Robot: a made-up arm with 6 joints.
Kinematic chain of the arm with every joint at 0, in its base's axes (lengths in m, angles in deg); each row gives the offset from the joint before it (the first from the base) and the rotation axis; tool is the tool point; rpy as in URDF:
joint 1: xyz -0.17 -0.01 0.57 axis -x
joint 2: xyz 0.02 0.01 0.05 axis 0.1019 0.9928 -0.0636
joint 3: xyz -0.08 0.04 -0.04 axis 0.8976 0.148 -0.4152
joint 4: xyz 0.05 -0.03 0 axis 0.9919 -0.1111 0.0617
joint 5: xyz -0.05 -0.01 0 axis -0.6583 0.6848 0.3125
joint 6: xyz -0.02 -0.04 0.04 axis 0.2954 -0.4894 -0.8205
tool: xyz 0.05 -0.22 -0.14 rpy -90 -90 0
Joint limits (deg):
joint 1: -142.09..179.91
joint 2: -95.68..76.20
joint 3: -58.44..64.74
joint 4: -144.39..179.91
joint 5: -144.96..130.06
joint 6: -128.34..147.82
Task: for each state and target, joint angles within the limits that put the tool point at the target. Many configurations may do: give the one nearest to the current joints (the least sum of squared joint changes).
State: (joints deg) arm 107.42 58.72 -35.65 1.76 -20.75 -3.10
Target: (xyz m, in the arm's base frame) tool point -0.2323 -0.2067 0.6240
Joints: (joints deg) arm 68.27 42.40 -38.49 35.10 -48.08 -14.97
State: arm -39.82 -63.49 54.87 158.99 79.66 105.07
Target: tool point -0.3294 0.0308 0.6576
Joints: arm -42.64 -81.47 64.74 179.91 51.60 131.10
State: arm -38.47 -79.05 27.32 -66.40 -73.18 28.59
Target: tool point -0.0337 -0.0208 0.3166
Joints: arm -59.01 -55.79 31.21 -67.13 -71.75 34.58
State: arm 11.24 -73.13 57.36 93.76 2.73 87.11
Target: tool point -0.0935 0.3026 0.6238
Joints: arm -31.42 -46.69 64.74 81.14 17.42 66.23
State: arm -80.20 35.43 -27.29 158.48 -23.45 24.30
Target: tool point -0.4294 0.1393 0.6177
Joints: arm -43.94 49.37 -58.44 131.64 -0.03 35.85
